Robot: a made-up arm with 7 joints.
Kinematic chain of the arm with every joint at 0, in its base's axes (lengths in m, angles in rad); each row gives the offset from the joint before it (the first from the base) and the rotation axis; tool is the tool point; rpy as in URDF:
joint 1: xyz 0 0 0.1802 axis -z
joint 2: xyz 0 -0.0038 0.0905 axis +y
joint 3: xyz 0 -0.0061 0.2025 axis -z
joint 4: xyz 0 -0.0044 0.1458 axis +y
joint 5: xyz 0 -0.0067 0.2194 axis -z
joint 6: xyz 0 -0.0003 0.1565 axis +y
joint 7: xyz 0 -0.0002 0.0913 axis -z
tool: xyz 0 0 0 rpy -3.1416 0 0
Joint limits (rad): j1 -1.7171..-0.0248 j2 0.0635..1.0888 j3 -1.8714..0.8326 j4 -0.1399..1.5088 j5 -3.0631..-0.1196 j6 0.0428..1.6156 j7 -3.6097..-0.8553
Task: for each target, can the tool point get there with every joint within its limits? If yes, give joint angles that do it. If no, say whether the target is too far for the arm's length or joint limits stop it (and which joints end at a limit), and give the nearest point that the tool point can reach.
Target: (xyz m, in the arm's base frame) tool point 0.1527 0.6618 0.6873
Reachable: yes | joints -1.3813 0.9641 0.4980 0.2282 -2.8228 0.6989 -1.5155
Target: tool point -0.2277 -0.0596 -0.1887
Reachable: no: joint limits stop it (at a limit: joint 1, joint 2, joint 4, joint 5) | nearest point -0.2508 0.3704 0.1085 | short by 0.523 m
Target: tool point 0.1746 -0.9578 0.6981
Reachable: no: too far | nearest point 0.3378 -0.3525 0.6507 | short by 0.629 m
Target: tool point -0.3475 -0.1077 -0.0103
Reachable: no: joint limits stop it (at a limit: joint 1, joint 2, joint 4, joint 5) | nearest point -0.3656 0.2912 0.2250 | short by 0.464 m
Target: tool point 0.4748 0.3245 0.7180
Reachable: yes | joints -0.8939 0.4444 0.5406 0.9661 -2.5235 0.6708 -2.1236
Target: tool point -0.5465 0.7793 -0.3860
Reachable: no: too far | nearest point -0.2576 0.5123 0.0763 | short by 0.607 m
